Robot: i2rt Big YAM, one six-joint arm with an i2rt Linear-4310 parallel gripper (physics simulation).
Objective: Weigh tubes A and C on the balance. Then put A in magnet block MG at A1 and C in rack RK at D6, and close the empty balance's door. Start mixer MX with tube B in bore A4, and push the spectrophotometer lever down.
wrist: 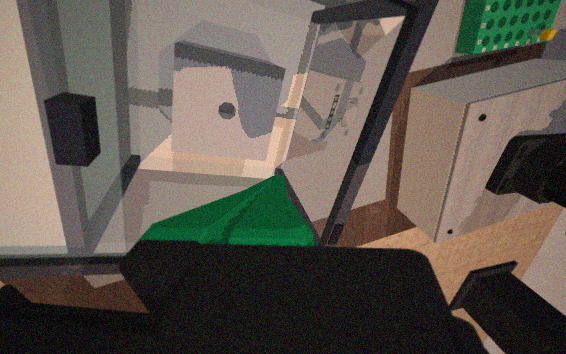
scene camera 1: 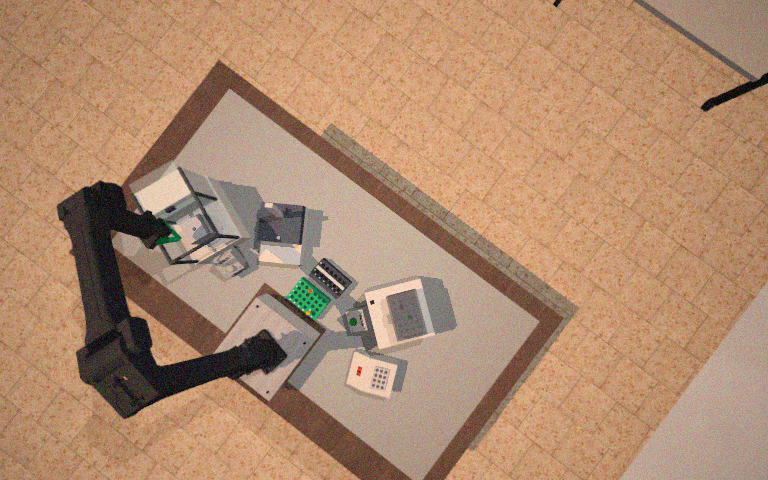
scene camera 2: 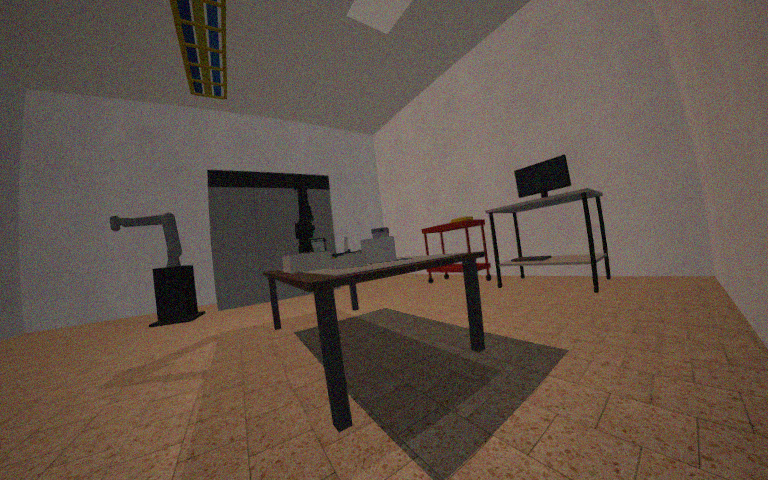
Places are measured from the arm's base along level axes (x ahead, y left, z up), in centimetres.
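Where they show: gripper, fingertip midpoint: (wrist: 279, 185) (scene camera 1: 180, 239); arm's base, origin of the base link: (wrist: 526, 161) (scene camera 1: 266, 350) (scene camera 2: 306, 253).
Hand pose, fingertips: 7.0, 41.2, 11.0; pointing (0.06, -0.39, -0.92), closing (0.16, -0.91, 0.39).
Things, the pixels of their centre, and the offset from my fingertips, as dx, dy, dz. "*": a spot on its surface instead.
- dark-framed glass chamber, surface spot: (scene camera 1: 211, 219) * +9.9, -0.7, -2.3
- dark door frame, surface spot: (wrist: 371, 121) * +3.5, -5.0, -0.1
- green rack, body centre: (wrist: 510, 11) (scene camera 1: 309, 298) +12.0, -37.0, -19.6
- dark magnet block, body centre: (scene camera 1: 331, 277) +22.8, -36.6, -18.7
- white mixer, body centre: (scene camera 1: 386, 314) (scene camera 2: 371, 246) +29.6, -57.9, -11.6
- spectrophotometer, surface spot: (scene camera 1: 280, 232) * +20.7, -14.6, -13.1
- white keypad box, body centre: (scene camera 1: 371, 373) (scene camera 2: 348, 260) +12.3, -70.3, -17.6
- green button, body centre: (scene camera 1: 353, 321) +19.6, -52.9, -14.7
The balance (scene camera 1: 162, 191) (wrist: 218, 126) stands at the table's left end, with a dark-framed glass chamber (scene camera 1: 211, 219). Its pan block with one hole carries no tube in the wrist view. My gripper (scene camera 1: 172, 237) (wrist: 279, 185) has green fingers. It is shut on nothing, and its tip rests at the lower edge of a glass pane, beside the dark door frame (wrist: 371, 121). The green rack (scene camera 1: 309, 298) (wrist: 489, 26) shows two orange caps. The dark magnet block (scene camera 1: 331, 276), the white mixer (scene camera 1: 402, 312) and the spectrophotometer (scene camera 1: 280, 232) stand to the right.
The arm's grey mount plate (scene camera 1: 271, 330) (wrist: 458, 152) sits at the table's near edge. A white keypad box (scene camera 1: 371, 374) and a green button (scene camera 1: 353, 321) are near the mixer. A red cart (scene camera 2: 454, 227) and a desk (scene camera 2: 544, 201) stand far off.
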